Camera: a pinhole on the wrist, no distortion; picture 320 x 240 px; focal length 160.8 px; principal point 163.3 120.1 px. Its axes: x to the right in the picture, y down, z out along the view. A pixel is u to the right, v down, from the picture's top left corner.
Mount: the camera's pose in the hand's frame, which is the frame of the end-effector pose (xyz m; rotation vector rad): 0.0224 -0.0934 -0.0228 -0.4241 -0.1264 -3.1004
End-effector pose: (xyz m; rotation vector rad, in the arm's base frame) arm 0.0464 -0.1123 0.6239 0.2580 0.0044 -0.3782
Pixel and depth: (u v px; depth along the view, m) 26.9 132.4 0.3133
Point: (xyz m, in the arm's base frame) 0.3409 -0.3793 0.7838
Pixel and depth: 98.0 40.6 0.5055
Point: 0.4270 -0.1607 1.0295
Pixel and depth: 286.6 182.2 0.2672
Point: -0.1245 -0.3059 0.8731
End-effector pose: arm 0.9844 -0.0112 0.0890 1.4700 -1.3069 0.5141
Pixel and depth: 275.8 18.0 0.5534
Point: 0.4660 -0.3879 -0.1692
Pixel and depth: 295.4 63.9 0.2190
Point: 0.8830 -0.1719 -0.0707
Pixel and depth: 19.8 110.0 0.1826
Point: 1.0820 -0.2182 0.2146
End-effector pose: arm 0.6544 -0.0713 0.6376 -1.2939 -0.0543 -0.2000
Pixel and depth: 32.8 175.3 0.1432
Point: 0.8079 -0.0418 0.8123
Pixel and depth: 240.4 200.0 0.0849
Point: 0.6434 -0.0354 0.7807
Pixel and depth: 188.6 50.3 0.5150
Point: 0.7952 0.4202 0.6175
